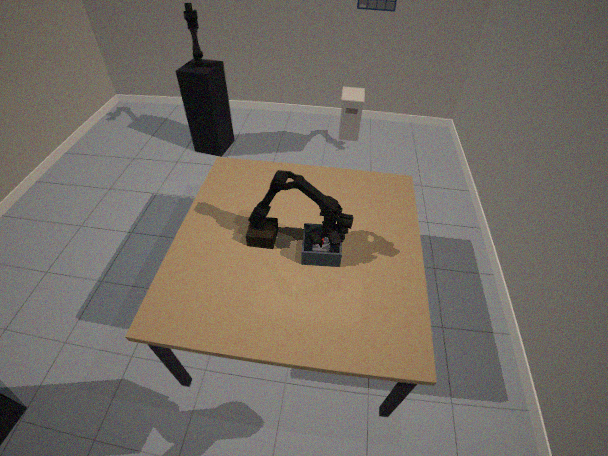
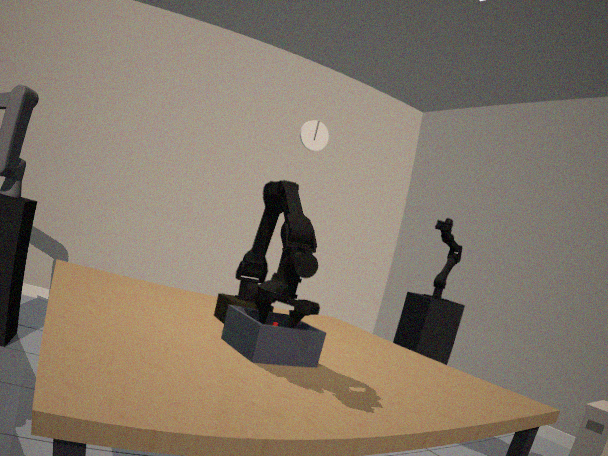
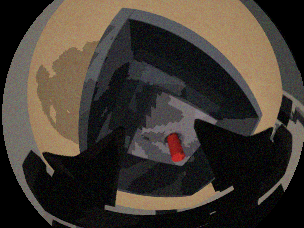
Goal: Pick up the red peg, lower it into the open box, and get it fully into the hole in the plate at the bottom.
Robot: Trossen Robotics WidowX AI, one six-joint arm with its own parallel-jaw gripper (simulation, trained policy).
Scene:
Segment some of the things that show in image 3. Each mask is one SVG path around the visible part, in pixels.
The gripper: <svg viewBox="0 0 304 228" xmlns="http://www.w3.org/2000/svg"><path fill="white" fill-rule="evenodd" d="M51 225L53 228L72 228L63 225L63 223L56 222L55 219L53 219ZM293 137L291 131L281 123L273 135L272 142L269 138L273 126L251 137L244 137L212 123L195 119L193 127L200 146L207 155L219 191L227 190L231 186L235 189L215 201L180 213L137 215L104 210L105 205L116 206L117 182L125 149L124 126L112 130L112 133L105 135L95 145L75 157L55 155L47 151L41 153L53 170L52 177L47 173L43 159L32 150L29 151L28 157L25 157L21 167L24 170L25 181L39 205L53 217L75 226L255 228L283 197L283 186L280 183L265 201L247 213L245 207L267 194L279 179L283 178L291 159Z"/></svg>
A grey box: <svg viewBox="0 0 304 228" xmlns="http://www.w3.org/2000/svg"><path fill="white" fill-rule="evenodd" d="M121 7L101 35L85 75L79 109L80 153L95 145L105 135L112 133L112 130L124 126L125 149L121 159L117 190L145 197L191 197L215 179L203 147L197 147L183 166L149 161L128 153L133 126L153 83L207 111L217 119L215 126L244 137L251 137L255 133L263 113L243 75L228 58L225 58L225 55L220 53L220 50L211 45L211 42L205 41L205 38L200 37L195 31L169 18L148 11Z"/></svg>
A light grey plate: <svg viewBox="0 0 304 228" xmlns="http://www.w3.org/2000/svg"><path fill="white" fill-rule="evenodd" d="M153 83L151 91L149 91L148 97L145 99L143 107L141 107L135 126L133 126L131 141L129 141L127 149L128 153L149 159L149 161L183 166L191 158L191 155L195 153L197 147L201 145L199 138L197 138L195 127L193 127L195 119L201 119L201 121L212 123L212 125L216 125L217 119L213 118L212 115L209 115L201 107L195 105L195 103L188 101L188 99L181 98L180 95ZM168 135L179 135L179 142L183 146L185 158L181 159L181 161L172 161L171 150L169 150L167 142Z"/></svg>

